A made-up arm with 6 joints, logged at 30 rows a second.
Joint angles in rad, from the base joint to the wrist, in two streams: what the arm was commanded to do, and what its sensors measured. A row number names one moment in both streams.
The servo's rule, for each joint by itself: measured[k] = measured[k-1] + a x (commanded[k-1-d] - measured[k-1]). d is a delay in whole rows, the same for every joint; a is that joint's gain. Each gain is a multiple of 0.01, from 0.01 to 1. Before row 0 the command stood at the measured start. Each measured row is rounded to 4 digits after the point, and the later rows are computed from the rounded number. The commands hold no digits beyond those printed.
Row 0, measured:
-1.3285 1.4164 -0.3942 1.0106 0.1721 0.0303
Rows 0 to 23, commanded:
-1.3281 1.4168 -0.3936 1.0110 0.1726 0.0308
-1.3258 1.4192 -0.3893 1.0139 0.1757 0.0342
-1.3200 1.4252 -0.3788 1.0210 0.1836 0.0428
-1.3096 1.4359 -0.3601 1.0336 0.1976 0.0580
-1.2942 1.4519 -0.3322 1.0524 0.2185 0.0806
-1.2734 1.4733 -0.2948 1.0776 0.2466 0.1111
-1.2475 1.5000 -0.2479 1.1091 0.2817 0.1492
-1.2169 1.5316 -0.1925 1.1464 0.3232 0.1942
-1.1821 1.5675 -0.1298 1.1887 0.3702 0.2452
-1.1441 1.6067 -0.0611 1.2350 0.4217 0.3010
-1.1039 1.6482 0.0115 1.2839 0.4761 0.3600
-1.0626 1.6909 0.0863 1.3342 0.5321 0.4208
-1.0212 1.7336 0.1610 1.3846 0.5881 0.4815
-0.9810 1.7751 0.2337 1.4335 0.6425 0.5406
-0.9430 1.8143 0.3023 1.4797 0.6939 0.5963
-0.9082 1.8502 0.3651 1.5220 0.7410 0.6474
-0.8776 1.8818 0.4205 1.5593 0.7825 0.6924
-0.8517 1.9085 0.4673 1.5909 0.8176 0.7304
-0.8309 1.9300 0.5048 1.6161 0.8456 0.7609
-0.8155 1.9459 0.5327 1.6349 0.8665 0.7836
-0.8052 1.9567 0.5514 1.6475 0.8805 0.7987
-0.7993 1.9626 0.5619 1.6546 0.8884 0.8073
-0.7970 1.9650 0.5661 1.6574 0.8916 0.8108
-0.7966 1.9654 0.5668 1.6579 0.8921 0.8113
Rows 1 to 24, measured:
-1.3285 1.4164 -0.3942 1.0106 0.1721 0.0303
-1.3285 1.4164 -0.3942 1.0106 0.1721 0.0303
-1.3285 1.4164 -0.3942 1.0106 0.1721 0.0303
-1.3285 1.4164 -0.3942 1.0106 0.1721 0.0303
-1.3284 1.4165 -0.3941 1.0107 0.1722 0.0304
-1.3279 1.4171 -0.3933 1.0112 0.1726 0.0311
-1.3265 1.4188 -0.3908 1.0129 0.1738 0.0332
-1.3235 1.4224 -0.3856 1.0164 0.1764 0.0377
-1.3182 1.4286 -0.3765 1.0225 0.1810 0.0454
-1.3101 1.4380 -0.3626 1.0319 0.1882 0.0572
-1.2988 1.4510 -0.3431 1.0450 0.1985 0.0738
-1.2841 1.4679 -0.3175 1.0622 0.2122 0.0955
-1.2657 1.4888 -0.2856 1.0837 0.2296 0.1224
-1.2438 1.5136 -0.2474 1.1094 0.2507 0.1545
-1.2186 1.5419 -0.2034 1.1391 0.2755 0.1915
-1.1905 1.5732 -0.1542 1.1723 0.3037 0.2328
-1.1600 1.6069 -0.1006 1.2084 0.3350 0.2776
-1.1278 1.6422 -0.0438 1.2467 0.3688 0.3249
-1.0945 1.6783 0.0150 1.2863 0.4046 0.3738
-1.0610 1.7144 0.0745 1.3264 0.4416 0.4230
-1.0280 1.7496 0.1333 1.3660 0.4791 0.4715
-0.9963 1.7830 0.1901 1.4042 0.5163 0.5181
-0.9665 1.8139 0.2436 1.4402 0.5525 0.5618
-0.9393 1.8416 0.2927 1.4733 0.5870 0.6017
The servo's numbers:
d 4
a 0.18 0.21 0.17 0.17 0.11 0.18

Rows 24 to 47, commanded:
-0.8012 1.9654 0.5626 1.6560 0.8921 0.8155
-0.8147 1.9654 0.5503 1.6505 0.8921 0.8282
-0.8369 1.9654 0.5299 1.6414 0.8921 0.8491
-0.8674 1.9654 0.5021 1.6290 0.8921 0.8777
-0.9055 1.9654 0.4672 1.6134 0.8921 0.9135
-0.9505 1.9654 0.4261 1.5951 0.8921 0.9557
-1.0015 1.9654 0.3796 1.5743 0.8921 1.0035
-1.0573 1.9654 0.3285 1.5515 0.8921 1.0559
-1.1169 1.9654 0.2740 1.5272 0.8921 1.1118
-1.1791 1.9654 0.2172 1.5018 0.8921 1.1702
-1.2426 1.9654 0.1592 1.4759 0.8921 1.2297
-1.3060 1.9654 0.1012 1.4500 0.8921 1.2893
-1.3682 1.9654 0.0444 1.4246 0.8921 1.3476
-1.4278 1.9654 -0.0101 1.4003 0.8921 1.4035
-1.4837 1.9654 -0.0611 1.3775 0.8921 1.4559
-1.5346 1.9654 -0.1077 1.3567 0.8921 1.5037
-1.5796 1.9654 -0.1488 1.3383 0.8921 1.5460
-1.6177 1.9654 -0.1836 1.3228 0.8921 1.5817
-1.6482 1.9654 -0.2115 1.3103 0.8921 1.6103
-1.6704 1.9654 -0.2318 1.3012 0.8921 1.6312
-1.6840 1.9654 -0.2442 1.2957 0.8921 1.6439
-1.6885 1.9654 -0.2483 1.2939 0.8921 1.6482
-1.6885 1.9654 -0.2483 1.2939 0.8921 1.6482
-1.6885 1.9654 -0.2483 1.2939 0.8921 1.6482
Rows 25 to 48, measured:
-0.9152 1.8658 0.3367 1.5029 0.6193 0.6372
-0.8943 1.8861 0.3750 1.5287 0.6489 0.6678
-0.8768 1.9027 0.4075 1.5506 0.6756 0.6935
-0.8624 1.9159 0.4346 1.5688 0.6994 0.7147
-0.8514 1.9263 0.4564 1.5836 0.7206 0.7328
-0.8448 1.9345 0.4724 1.5950 0.7395 0.7500
-0.8434 1.9410 0.4822 1.6029 0.7563 0.7678
-0.8477 1.9461 0.4856 1.6073 0.7712 0.7876
-0.8581 1.9502 0.4825 1.6083 0.7845 0.8103
-0.8747 1.9534 0.4729 1.6061 0.7963 0.8365
-0.8975 1.9559 0.4570 1.6007 0.8068 0.8666
-0.9263 1.9579 0.4352 1.5923 0.8162 0.9007
-0.9606 1.9595 0.4078 1.5812 0.8245 0.9387
-0.9999 1.9607 0.3754 1.5677 0.8319 0.9804
-1.0436 1.9617 0.3386 1.5521 0.8385 1.0253
-1.0908 1.9625 0.2982 1.5347 0.8444 1.0728
-1.1407 1.9631 0.2551 1.5160 0.8496 1.1223
-1.1924 1.9636 0.2100 1.4963 0.8543 1.1729
-1.2448 1.9640 0.1639 1.4761 0.8585 1.2238
-1.2970 1.9643 0.1177 1.4558 0.8622 1.2742
-1.3479 1.9645 0.0724 1.4358 0.8655 1.3231
-1.3965 1.9647 0.0289 1.4166 0.8684 1.3696
-1.4418 1.9648 -0.0120 1.3985 0.8710 1.4129
-1.4829 1.9649 -0.0494 1.3820 0.8733 1.4522

